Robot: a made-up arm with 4 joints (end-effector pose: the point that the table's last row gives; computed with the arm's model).
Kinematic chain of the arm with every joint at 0, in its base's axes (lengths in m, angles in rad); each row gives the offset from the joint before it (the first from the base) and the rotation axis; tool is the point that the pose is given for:
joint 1: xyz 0 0 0.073 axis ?
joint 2: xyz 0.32 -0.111 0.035 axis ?
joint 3: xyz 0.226 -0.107 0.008 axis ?
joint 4: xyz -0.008 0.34 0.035 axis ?
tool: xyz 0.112 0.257 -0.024
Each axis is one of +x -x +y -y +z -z.
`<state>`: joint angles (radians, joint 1 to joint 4).
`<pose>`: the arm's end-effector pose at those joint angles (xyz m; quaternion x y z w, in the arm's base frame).
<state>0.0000 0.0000 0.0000 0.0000</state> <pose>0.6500 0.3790 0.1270 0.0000 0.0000 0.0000 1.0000</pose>
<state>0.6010 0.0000 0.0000 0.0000</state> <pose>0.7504 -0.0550 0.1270 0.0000 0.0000 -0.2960 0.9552</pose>
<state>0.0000 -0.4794 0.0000 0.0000</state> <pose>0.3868 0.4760 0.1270 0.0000 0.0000 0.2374 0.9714</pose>
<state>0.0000 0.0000 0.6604 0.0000</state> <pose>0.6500 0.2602 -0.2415 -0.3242 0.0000 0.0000 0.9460</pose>
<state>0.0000 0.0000 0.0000 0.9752</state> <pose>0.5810 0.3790 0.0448 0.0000 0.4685 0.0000 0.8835</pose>
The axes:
joint 1: -z
joint 2: -z
joint 3: -x
joint 4: +y

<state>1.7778 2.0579 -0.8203 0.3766</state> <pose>-0.6206 -0.3367 0.5332 -0.0282 0.4267 0.8725 0.2362</pose>
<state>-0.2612 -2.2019 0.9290 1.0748</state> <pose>0.0236 -0.0158 -0.4071 -0.5596 -0.2106 0.6479 0.4718</pose>
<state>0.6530 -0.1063 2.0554 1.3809</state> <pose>0.1341 -0.7837 -0.3752 -0.5467 0.4951 -0.6326 0.2364</pose>
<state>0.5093 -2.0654 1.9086 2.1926</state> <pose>0.5717 -0.1248 -0.4333 -0.6265 0.1047 -0.3315 0.6976</pose>
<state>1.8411 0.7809 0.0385 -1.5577</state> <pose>-0.1579 -0.8295 0.2396 -0.6823 -0.1672 -0.6842 0.1959</pose>
